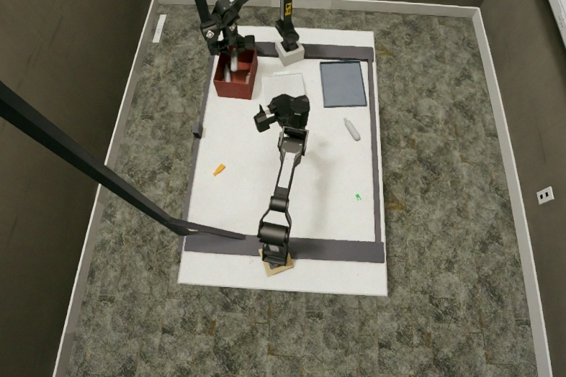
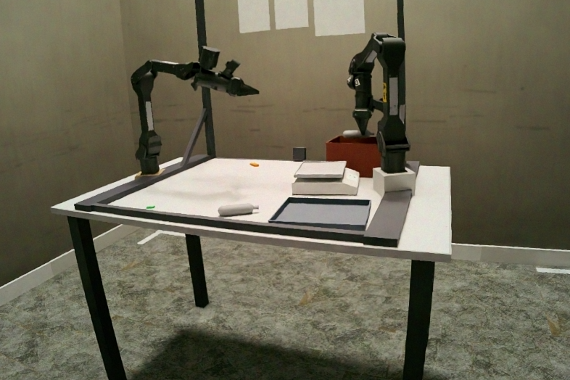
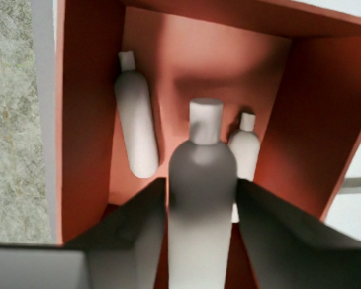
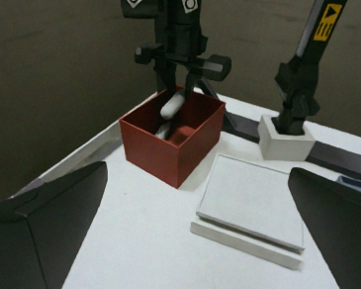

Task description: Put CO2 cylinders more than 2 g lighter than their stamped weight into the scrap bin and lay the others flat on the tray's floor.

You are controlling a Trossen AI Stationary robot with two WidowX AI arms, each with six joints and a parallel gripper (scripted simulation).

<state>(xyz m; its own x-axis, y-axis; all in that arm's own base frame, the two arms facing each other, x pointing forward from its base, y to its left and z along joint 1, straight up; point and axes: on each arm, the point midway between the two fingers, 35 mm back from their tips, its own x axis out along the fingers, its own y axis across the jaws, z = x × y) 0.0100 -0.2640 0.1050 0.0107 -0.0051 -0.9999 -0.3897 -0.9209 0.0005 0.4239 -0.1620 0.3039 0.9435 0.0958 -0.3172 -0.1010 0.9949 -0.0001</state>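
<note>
The CO2 cylinder is 500 mm ahead of my left hand, 230 mm to the right of it and 170 mm below it. The rest, counted from my left hand: scale 210 mm ahead, 90 mm to the right, 140 mm below; then scale platform 210 mm ahead, 100 mm to the right, 120 mm below; then red scrap bin 20 mm to the right, 140 mm below.
</note>
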